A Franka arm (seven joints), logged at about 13 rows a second.
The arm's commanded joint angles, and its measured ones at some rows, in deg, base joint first. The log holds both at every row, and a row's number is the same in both.
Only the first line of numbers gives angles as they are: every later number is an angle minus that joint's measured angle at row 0.
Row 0, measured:
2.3 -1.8 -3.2 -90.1 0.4 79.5 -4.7
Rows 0 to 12, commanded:
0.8 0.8 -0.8 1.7 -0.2 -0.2 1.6
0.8 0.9 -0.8 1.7 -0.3 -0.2 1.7
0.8 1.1 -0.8 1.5 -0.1 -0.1 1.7
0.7 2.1 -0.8 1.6 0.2 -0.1 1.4
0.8 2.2 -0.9 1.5 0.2 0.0 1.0
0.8 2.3 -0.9 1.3 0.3 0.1 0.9
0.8 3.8 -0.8 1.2 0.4 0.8 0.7
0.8 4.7 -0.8 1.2 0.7 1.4 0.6
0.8 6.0 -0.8 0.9 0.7 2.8 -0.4
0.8 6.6 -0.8 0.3 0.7 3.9 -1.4
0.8 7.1 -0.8 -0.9 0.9 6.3 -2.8
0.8 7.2 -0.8 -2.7 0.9 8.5 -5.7
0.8 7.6 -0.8 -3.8 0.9 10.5 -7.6
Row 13, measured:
0.1 7.7 -0.1 -1.7 0.2 7.5 -3.9
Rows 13 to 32, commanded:
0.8 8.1 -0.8 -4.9 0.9 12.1 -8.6
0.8 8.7 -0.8 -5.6 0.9 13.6 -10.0
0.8 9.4 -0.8 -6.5 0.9 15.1 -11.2
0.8 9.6 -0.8 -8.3 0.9 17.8 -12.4
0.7 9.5 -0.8 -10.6 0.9 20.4 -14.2
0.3 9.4 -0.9 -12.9 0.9 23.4 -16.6
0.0 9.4 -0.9 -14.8 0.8 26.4 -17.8
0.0 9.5 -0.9 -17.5 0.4 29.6 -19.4
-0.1 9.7 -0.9 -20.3 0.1 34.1 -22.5
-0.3 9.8 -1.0 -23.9 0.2 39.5 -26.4
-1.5 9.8 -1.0 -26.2 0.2 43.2 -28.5
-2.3 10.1 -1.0 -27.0 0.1 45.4 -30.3
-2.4 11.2 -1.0 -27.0 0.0 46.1 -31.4
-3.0 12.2 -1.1 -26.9 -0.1 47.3 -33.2
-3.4 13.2 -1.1 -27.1 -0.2 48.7 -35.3
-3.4 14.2 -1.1 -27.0 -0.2 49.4 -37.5
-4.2 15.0 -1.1 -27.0 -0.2 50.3 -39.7
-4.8 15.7 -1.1 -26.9 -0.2 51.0 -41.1
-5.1 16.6 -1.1 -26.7 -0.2 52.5 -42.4
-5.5 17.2 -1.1 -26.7 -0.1 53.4 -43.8
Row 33, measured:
-4.5 16.0 -1.3 -27.1 0.0 51.5 -40.7
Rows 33 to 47, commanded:
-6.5 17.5 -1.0 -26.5 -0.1 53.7 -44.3
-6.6 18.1 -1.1 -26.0 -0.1 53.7 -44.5
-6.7 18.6 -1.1 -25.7 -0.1 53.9 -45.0
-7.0 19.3 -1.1 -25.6 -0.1 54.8 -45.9
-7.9 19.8 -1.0 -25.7 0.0 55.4 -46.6
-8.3 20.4 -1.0 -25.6 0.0 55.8 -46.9
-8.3 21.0 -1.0 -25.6 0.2 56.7 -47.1
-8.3 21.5 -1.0 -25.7 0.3 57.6 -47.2
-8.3 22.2 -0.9 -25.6 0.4 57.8 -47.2
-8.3 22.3 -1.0 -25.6 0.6 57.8 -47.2
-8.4 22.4 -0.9 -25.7 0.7 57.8 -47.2
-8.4 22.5 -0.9 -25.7 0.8 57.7 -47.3
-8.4 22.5 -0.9 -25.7 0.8 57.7 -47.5
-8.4 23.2 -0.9 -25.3 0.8 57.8 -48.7
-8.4 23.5 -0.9 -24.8 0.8 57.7 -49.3
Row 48, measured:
-7.9 22.2 -1.2 -26.5 0.1 57.5 -46.9
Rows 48 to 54, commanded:
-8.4 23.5 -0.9 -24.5 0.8 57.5 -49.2
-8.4 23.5 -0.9 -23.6 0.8 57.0 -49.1
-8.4 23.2 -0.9 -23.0 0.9 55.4 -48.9
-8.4 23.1 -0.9 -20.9 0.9 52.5 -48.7
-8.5 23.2 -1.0 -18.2 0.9 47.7 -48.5
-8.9 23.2 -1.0 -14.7 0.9 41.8 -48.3
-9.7 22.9 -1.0 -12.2 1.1 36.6 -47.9
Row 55, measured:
-8.1 22.5 -1.3 -18.5 0.2 45.2 -47.6
